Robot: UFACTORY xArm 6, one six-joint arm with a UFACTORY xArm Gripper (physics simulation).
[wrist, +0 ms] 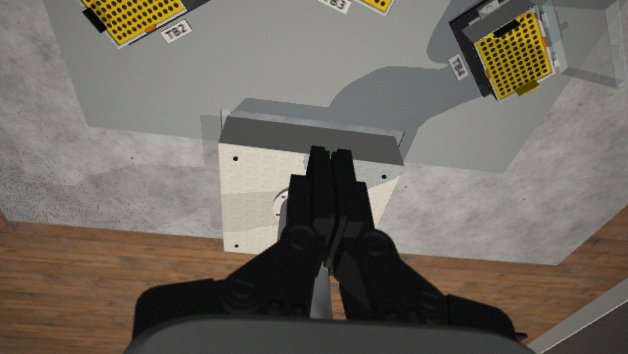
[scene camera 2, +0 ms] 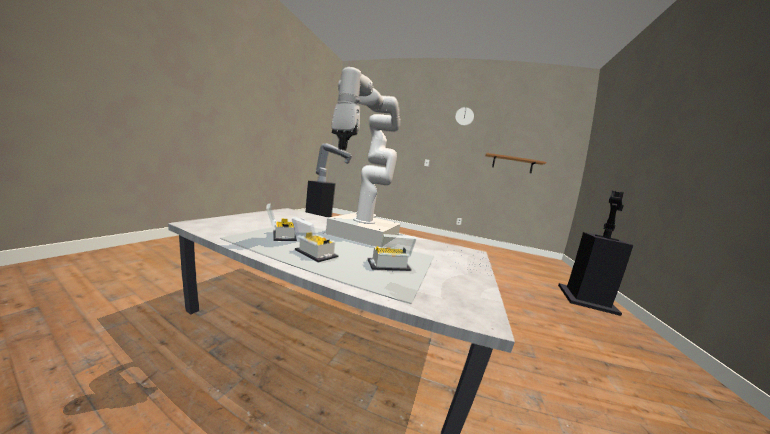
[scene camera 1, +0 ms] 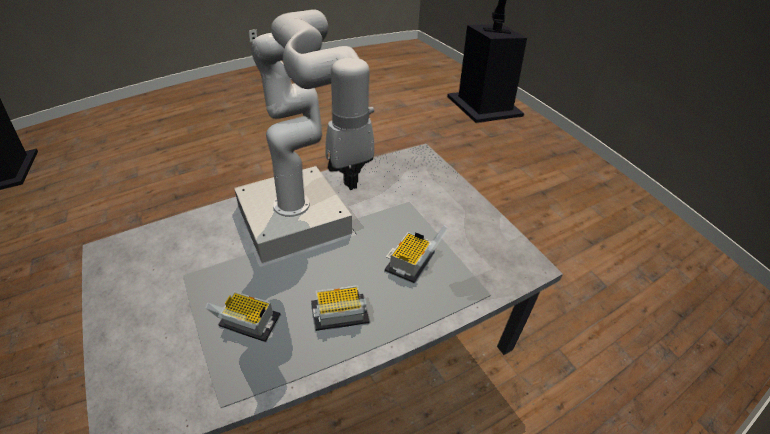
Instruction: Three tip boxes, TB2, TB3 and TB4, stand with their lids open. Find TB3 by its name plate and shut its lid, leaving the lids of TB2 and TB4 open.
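Pixels of known places: gripper, fingertip midpoint: [wrist: 324, 173] [scene camera 2: 342, 149] [scene camera 1: 351, 186]; arm's base at its link origin: [scene camera 2: 364, 221] [scene camera 1: 291, 205].
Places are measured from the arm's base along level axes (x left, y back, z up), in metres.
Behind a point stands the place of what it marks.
Note:
TB3 [scene camera 1: 340, 314] {x 0.022, y -0.491, z 0.005 m} [scene camera 2: 318, 248] {x 0.090, y -0.472, z -0.034 m} [wrist: 381, 4] is the middle box; its rack corner and name plate [wrist: 336, 4] {x 0.044, y -0.354, z -0.079 m} show at the top edge of the wrist view. Its clear lid [scene camera 2: 303, 225] {x 0.042, y -0.510, z 0.050 m} stands open. TB2 [scene camera 1: 408, 265] {x 0.279, y -0.357, z -0.033 m} [scene camera 2: 390, 259] {x 0.332, y -0.343, z -0.040 m} [wrist: 137, 17], on the right in both scene views, has its lid [scene camera 1: 439, 237] {x 0.369, y -0.364, z 0.062 m} open. TB4 [scene camera 1: 249, 318] {x -0.219, y -0.407, z -0.024 m} [scene camera 2: 284, 232] [wrist: 517, 57] {x -0.227, y -0.371, z -0.024 m}, on the left in both scene views, has its lid [scene camera 1: 213, 309] {x -0.302, y -0.417, z 0.062 m} [scene camera 2: 270, 213] {x -0.218, y -0.461, z 0.040 m} [wrist: 585, 42] {x -0.271, y -0.423, z 0.017 m} open. My gripper [scene camera 1: 351, 187] {x 0.090, y -0.392, z 0.342 m} [scene camera 2: 343, 147] {x 0.090, y -0.392, z 0.342 m} [wrist: 324, 173] {x 0.090, y -0.392, z 0.342 m} is shut and empty, high beside the robot base, away from all boxes.
The boxes stand on a grey mat [scene camera 1: 345, 366] {x -0.004, y -0.599, z -0.083 m} [scene camera 2: 372, 280] {x 0.331, y -0.470, z -0.081 m} [wrist: 280, 60] {x 0.106, y -0.248, z -0.081 m} on the table [scene camera 1: 129, 323] {x -0.602, y -0.275, z -0.084 m} [scene camera 2: 463, 301] {x 0.626, y -0.404, z -0.084 m}. The pale base block [scene camera 1: 301, 245] {x -0.003, y -0.138, z -0.062 m} [scene camera 2: 353, 229] {x 0.022, y -0.135, z -0.023 m} [wrist: 250, 175] {x 0.116, y -0.056, z -0.001 m} stands behind the mat. Black pedestals [scene camera 1: 489, 72] [scene camera 2: 599, 269] stand on the floor away from the table.

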